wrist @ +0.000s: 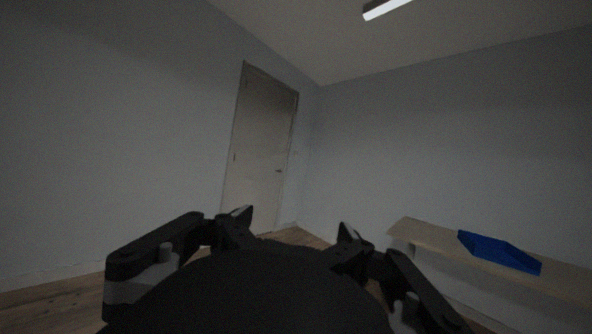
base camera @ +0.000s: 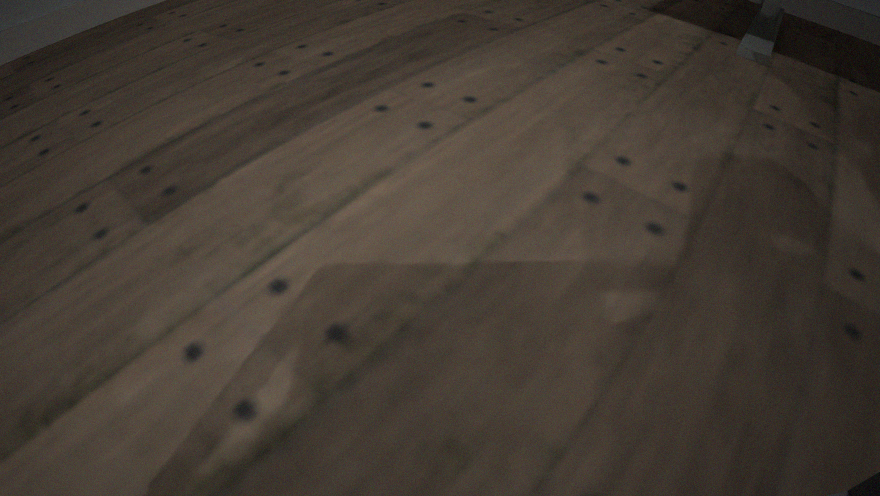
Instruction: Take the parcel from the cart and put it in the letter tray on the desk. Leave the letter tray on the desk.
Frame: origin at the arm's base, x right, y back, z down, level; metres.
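Seen in the pictures: gripper, between the fingertips: (wrist: pixel 294 223).
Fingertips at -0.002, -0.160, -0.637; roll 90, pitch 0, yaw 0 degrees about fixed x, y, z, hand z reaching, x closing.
Observation:
A point is followed by its place in that frame, as x, y, z.
The blue letter tray (wrist: pixel 500 254) @(1.337, -1.064, -0.326) lies on the pale wooden desk (wrist: pixel 434 237) @(1.002, -1.191, -0.324) at the right of the wrist view. Part of the desk is cut off by the right edge of that view. My gripper (wrist: pixel 294 223) @(-0.002, -0.160, -0.637) is open, with its two black fingers wide apart and no object between them. The tray and desk are off to the right of the gripper, farther away. The parcel and the cart do not show in either view.
A closed door (wrist: pixel 261 150) @(-0.603, -2.036, -0.767) stands in the wall near the room corner in the wrist view. A pale leg or post (base camera: pixel 756 46) meets the plank floor (base camera: pixel 394 203) @(-0.040, -0.540, 0.396) at the top right of the base view. A ceiling lamp (wrist: pixel 387 7) @(0.315, -0.965, -1.680) hangs above.

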